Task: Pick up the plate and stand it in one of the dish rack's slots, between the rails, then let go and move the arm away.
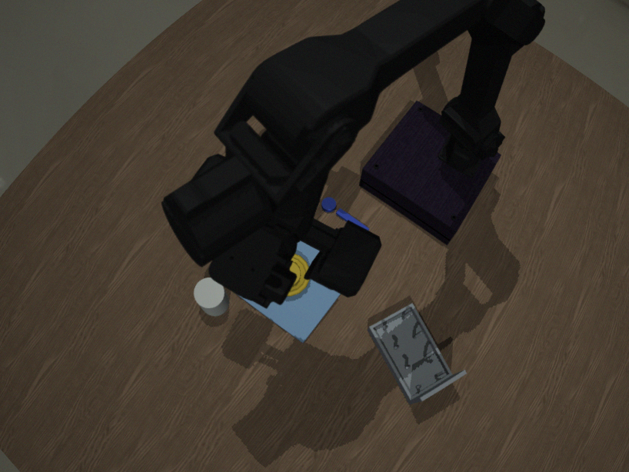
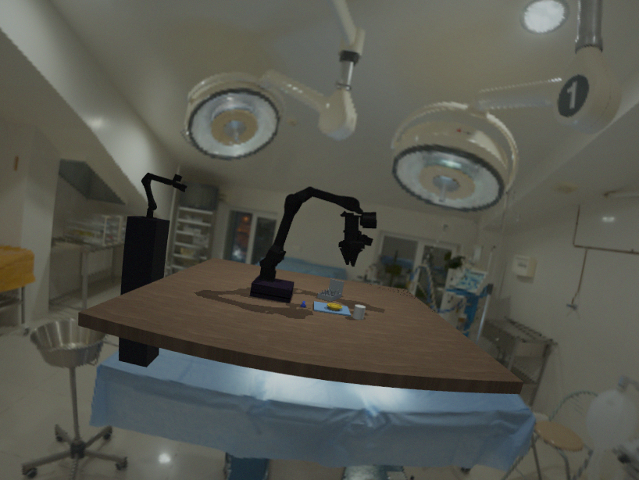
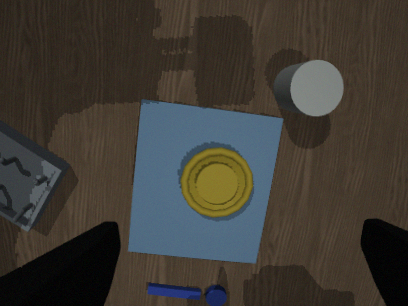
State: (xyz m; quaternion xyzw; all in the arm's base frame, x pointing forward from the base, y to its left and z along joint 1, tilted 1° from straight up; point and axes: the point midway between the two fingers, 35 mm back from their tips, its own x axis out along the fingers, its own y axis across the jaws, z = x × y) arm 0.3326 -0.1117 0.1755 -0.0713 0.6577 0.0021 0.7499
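Now: the yellow plate 18 cm below my gripper tip, 4 cm behind it and 1 cm to the right of it. Round my gripper tip: light blue mat: 19 cm below, 4 cm behind; then white cup: 17 cm below, 8 cm to the right, 5 cm ahead; then blue spoon: 19 cm below, 16 cm behind.
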